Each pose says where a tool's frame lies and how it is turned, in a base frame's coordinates. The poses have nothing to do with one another.
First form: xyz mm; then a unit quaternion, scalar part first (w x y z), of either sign.
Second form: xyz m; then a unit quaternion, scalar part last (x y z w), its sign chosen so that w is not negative. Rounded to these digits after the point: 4 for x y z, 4 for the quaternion.
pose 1, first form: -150.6, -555.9, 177.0, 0.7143, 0.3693, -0.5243, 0.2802
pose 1, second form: -0.1506, -0.5559, 0.1770, 0.3693, -0.5243, 0.2802, 0.7143
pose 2, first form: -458.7, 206.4, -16.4, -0.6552, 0.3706, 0.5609, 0.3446
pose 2, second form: -0.4587, 0.2064, -0.0164, -0.3706, -0.5609, -0.3446, 0.6552
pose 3, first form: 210.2, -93.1, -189.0, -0.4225, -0.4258, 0.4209, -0.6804
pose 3, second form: 0.2102, -0.0931, -0.1890, 0.4258, -0.4209, 0.6804, 0.4225
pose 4, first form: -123.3, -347.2, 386.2, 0.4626, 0.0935, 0.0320, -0.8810
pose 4, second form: -0.1233, -0.3472, 0.3862, 0.0935, 0.0320, -0.8810, 0.4626
